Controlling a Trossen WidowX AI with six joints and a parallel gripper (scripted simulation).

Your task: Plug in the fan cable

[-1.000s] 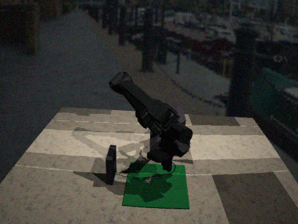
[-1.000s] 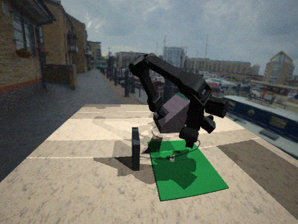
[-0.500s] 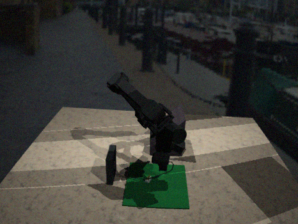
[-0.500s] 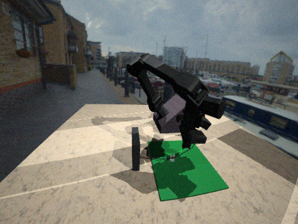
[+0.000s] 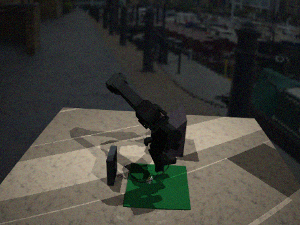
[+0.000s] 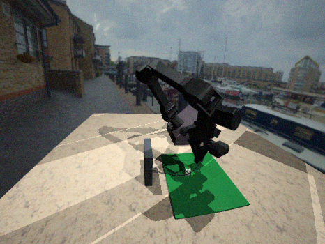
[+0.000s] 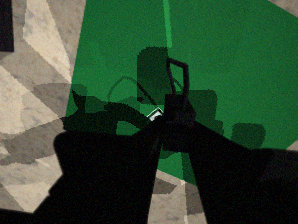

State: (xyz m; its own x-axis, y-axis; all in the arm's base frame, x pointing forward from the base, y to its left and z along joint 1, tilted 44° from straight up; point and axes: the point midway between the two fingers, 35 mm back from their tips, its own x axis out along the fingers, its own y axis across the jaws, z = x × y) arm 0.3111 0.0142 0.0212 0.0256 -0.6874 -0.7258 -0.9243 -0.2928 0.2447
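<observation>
The pale four-pin header lies 30 mm to the right of my gripper tip and 60 mm below it. From my gripper tip the other things lie so: dark plug (10 mm to the left, 10 mm above); green board (20 mm ahead, 80 mm below); black fan (10 mm behind, 180 mm to the right, 10 mm below).
</observation>
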